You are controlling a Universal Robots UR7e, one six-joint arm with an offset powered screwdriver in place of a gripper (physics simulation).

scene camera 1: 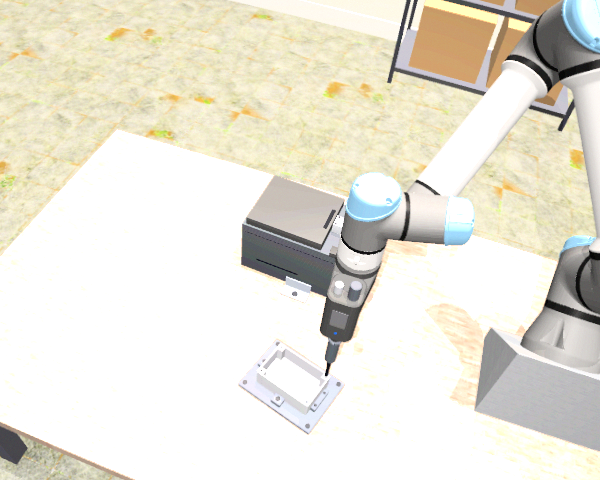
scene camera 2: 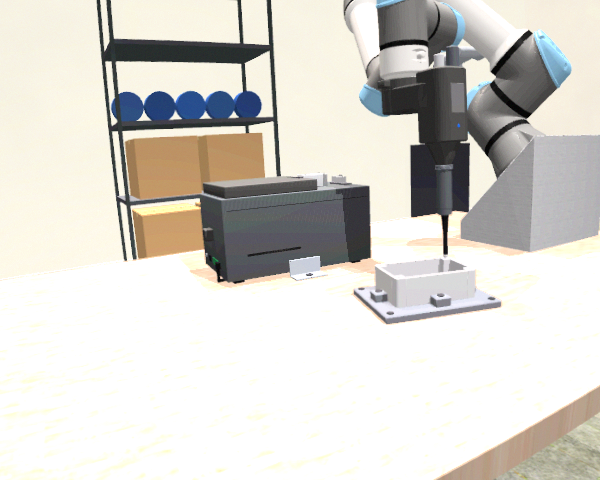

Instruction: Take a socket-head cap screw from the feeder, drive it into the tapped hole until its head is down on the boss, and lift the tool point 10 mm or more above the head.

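The screwdriver's bit [scene camera 1: 326, 374] [scene camera 2: 445, 255] points down at the right-hand corner of the pale open housing [scene camera 1: 283, 391] [scene camera 2: 430, 289] in the scene camera 1 view. A tiny light screw [scene camera 2: 445, 257] shows at the bit's tip in the scene camera 2 view, just above the level of the housing's rim. The boss and tapped hole under the tip are hidden or too small to make out. The housing sits on a grey fixture plate [scene camera 1: 251, 385] [scene camera 2: 420, 316]. The dark screw feeder [scene camera 1: 285, 257] [scene camera 2: 285, 225] stands behind and to the left of the tool.
A small angle bracket [scene camera 1: 297, 285] [scene camera 2: 305, 265] stands on the table between feeder and plate. The arm's slanted grey pedestal [scene camera 1: 530, 395] [scene camera 2: 560, 190] is at the right. A dark panel [scene camera 2: 416, 180] stands behind the tool. A shelf rack [scene camera 2: 190, 50] stands beyond the table.
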